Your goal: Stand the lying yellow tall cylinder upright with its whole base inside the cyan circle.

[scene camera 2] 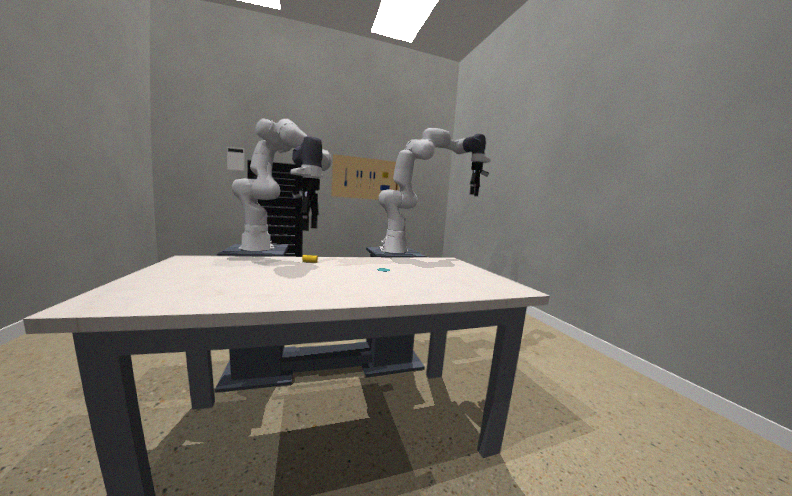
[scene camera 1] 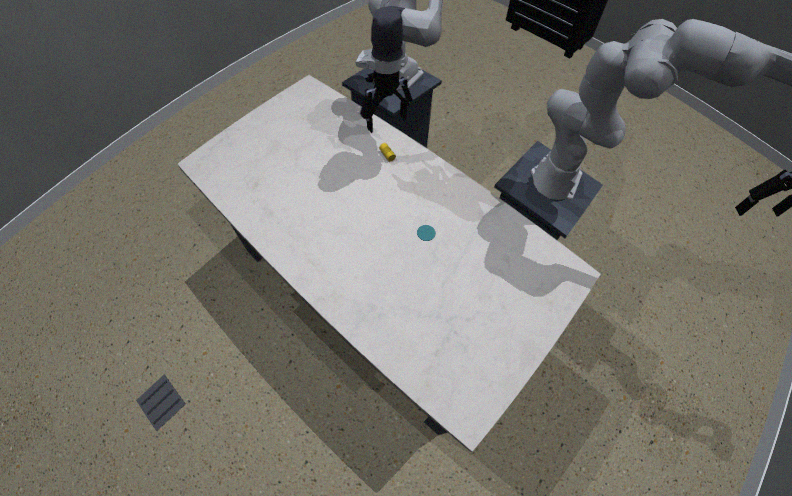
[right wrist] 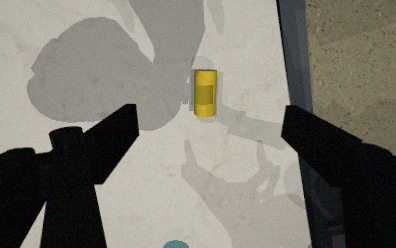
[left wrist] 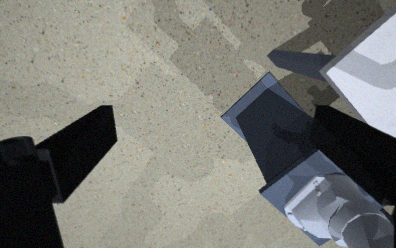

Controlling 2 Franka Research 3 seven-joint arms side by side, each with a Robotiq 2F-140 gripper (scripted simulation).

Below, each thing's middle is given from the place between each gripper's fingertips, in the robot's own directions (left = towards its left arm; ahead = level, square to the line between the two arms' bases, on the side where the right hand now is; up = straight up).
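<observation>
For the yellow cylinder (right wrist: 205,80), I find my right gripper (scene camera 1: 386,123) 0.16 m above it. My left gripper is 0.35 m short of the cylinder and 1.07 m to the left of it, and it is also 0.4 m above it.
</observation>
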